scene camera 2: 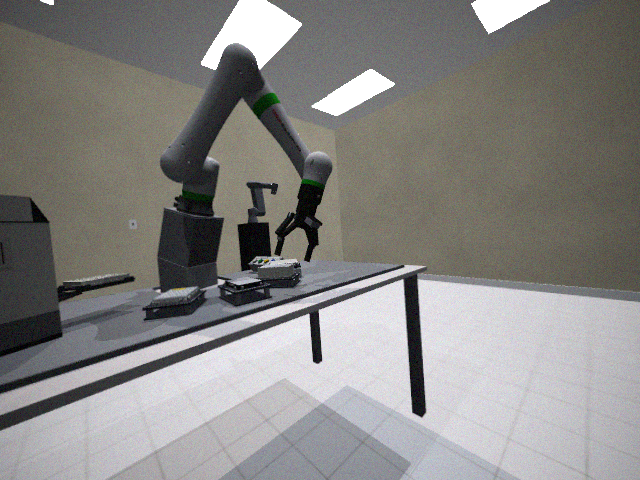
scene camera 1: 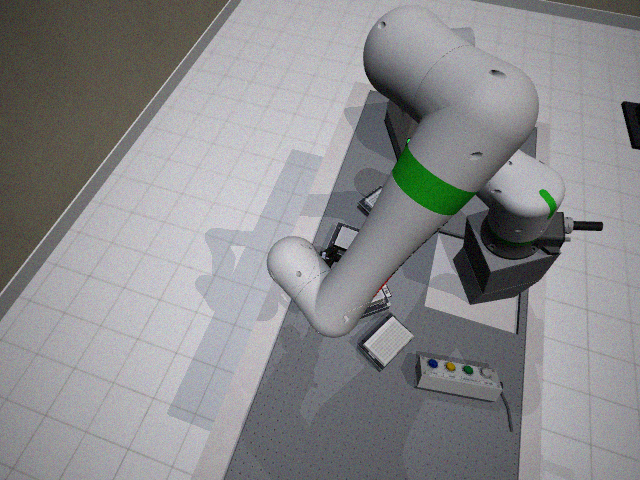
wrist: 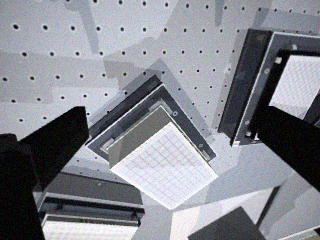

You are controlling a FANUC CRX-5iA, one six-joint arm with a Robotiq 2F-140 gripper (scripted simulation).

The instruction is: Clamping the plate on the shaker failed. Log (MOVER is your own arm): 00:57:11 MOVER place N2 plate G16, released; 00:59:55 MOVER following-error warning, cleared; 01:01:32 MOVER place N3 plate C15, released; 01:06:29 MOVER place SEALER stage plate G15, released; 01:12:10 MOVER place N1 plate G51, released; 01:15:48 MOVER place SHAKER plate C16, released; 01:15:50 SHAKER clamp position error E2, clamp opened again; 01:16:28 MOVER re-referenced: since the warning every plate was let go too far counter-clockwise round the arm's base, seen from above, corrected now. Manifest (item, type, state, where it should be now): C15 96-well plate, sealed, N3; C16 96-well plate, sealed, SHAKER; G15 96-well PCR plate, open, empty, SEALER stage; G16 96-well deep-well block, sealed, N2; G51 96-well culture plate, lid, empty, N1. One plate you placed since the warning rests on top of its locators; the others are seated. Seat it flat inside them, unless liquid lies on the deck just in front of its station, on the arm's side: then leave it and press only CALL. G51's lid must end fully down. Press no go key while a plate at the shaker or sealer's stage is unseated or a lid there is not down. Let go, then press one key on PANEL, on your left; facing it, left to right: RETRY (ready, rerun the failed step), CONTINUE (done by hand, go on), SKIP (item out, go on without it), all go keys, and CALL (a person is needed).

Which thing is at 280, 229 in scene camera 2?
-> My gripper.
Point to a key panel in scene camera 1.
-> At 457, 383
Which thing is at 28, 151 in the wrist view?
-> My gripper.
